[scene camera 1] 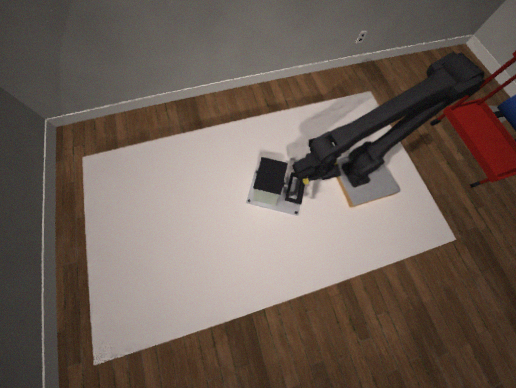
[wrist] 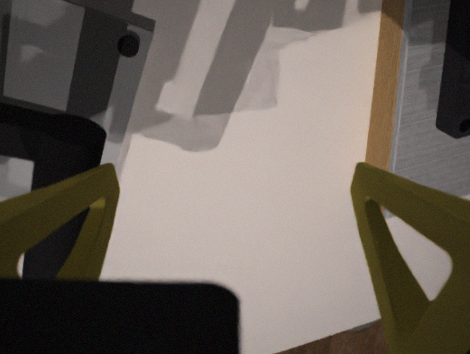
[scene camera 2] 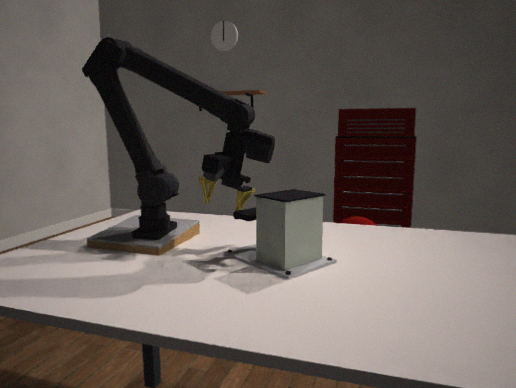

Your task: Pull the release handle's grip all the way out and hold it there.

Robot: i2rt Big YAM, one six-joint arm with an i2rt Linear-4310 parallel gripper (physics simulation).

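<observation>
The release handle's grip (scene camera 1: pixel 294 201) (scene camera 2: pixel 245 215) (wrist: pixel 55 122) is a black rectangular loop on the arm-facing side of a pale green box (scene camera 1: pixel 266 197) (scene camera 2: pixel 290 232) with a black top. The box stands on a grey base plate (scene camera 1: pixel 287 209) (scene camera 2: pixel 311 267). My gripper (scene camera 1: pixel 321 172) (scene camera 2: pixel 224 206) (wrist: pixel 234 176) is open and empty, tilted, with its yellow fingers spread wide. In the wrist view the left finger overlaps the grip's outer part, and the grip lies outside the gap between the fingers. The box hides part of the grip in scene camera 2.
The arm's base stands on a grey, wood-edged board (scene camera 1: pixel 375 187) (scene camera 2: pixel 180 235) (wrist: pixel 382 100) on the white table (scene camera 1: pixel 175 250) (scene camera 2: pixel 425 300). A red cart (scene camera 1: pixel 482 135) stands beyond the table's end. A red tool cabinet (scene camera 2: pixel 375 170) stands against the wall.
</observation>
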